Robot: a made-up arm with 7 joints.
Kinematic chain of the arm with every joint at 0, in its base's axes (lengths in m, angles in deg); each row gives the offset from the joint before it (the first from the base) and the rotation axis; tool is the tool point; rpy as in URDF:
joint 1: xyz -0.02 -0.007 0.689 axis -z
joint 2: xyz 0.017 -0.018 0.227 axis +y
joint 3: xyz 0 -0.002 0.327 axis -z
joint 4: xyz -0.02 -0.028 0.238 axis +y
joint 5: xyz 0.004 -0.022 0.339 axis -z
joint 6: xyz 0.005 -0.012 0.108 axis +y
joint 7: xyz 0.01 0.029 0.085 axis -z
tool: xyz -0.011 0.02 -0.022 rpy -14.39 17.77 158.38
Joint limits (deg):
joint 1: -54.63..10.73
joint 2: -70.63..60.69
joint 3: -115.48..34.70
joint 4: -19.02..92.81
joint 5: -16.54..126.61
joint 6: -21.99..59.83
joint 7: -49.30..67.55
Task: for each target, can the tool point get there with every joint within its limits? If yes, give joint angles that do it. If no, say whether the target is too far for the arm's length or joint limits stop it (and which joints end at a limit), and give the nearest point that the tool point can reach.
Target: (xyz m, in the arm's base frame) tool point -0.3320 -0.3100 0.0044
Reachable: no: joint limits stop it (at a limit: joint 1, joint 2, joint 3, joint 4, joint 5, joint 6) | nearest point -0.6183 -0.2015 0.8921 | short by 0.939 m
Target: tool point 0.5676 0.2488 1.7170
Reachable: yes | joints -16.23 26.94 -36.74 19.77 17.54 41.14 50.01
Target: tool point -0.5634 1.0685 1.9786
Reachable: no: too far | nearest point -0.4290 0.4563 1.6306 | short by 0.717 m
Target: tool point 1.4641 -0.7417 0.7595
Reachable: no: too far | nearest point 0.8814 -0.3723 1.0228 | short by 0.738 m
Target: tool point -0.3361 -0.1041 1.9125
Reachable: yes | joints -21.49 -27.09 -22.79 18.13 19.21 -5.91 -0.91
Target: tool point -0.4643 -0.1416 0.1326
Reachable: no: joint limits stop it (at a limit: joint 2, joint 3, joint 4, joint 5) | nearest point -0.6276 -0.1911 0.8905 | short by 0.777 m
